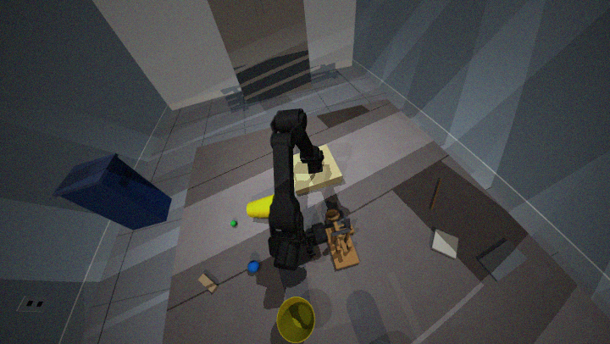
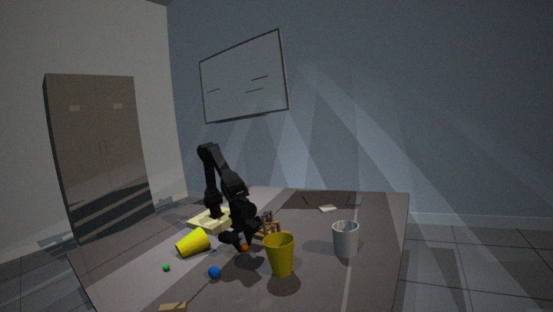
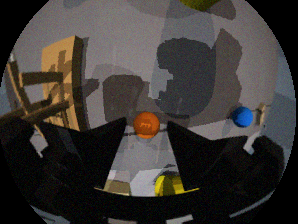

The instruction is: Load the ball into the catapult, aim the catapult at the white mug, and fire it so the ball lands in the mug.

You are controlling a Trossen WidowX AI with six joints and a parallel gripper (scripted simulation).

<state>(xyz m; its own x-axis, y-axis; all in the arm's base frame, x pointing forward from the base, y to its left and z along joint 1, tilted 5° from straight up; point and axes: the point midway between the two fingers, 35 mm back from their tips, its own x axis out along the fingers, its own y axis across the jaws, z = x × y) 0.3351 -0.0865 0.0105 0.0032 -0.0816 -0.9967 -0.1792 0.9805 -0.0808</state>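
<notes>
Now: gripper tip 160 mm to the right of the wooden catapult, 40 mm below it and 30 mm past it. Round my gripper tip: green ball 270 mm to the right, 120 mm behind; blue ball 170 mm to the right, 60 mm ahead, 10 mm above; orange ball 10 mm above.
</notes>
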